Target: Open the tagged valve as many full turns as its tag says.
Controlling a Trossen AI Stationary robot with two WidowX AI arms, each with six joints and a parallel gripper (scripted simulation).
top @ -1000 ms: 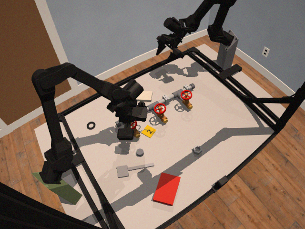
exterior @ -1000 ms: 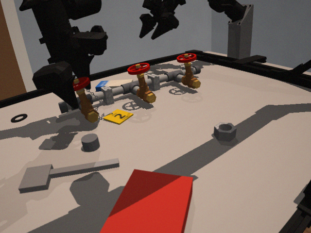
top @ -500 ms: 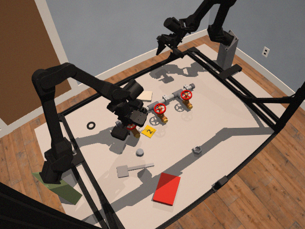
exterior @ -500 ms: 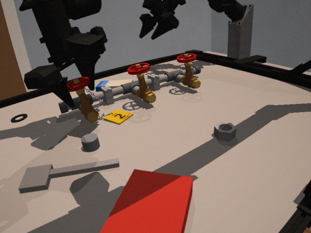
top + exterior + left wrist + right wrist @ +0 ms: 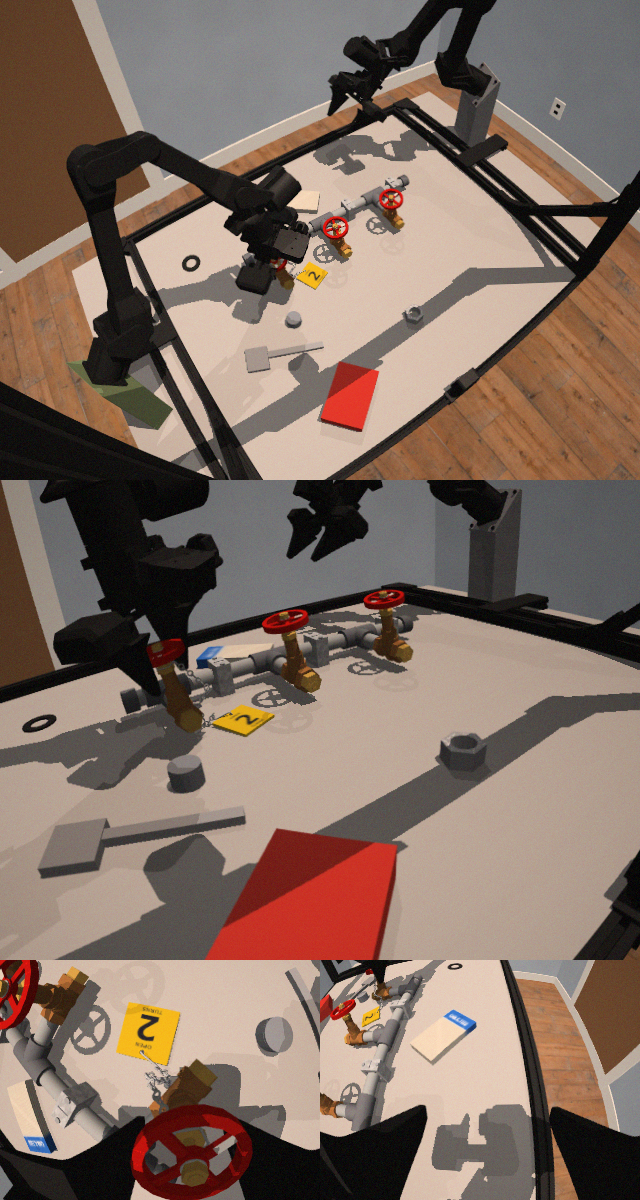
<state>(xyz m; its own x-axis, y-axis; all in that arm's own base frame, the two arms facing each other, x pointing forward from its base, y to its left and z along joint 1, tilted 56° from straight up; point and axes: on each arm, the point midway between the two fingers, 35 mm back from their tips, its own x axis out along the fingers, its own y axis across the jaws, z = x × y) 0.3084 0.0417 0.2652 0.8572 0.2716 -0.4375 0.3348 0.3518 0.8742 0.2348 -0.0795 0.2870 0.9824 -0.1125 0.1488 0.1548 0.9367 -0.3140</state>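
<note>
The yellow tag marked 2 is 9 cm below my left hand, 6 cm to the right of it and 3 cm behind it. From my left hand the other things lie so: red block: 29 cm behind, 8 cm to the left, 8 cm below; grey hammer-shaped block: 12 cm to the left, 12 cm behind, 9 cm below; hex nut: 26 cm behind, 14 cm to the right, 9 cm below.
</note>
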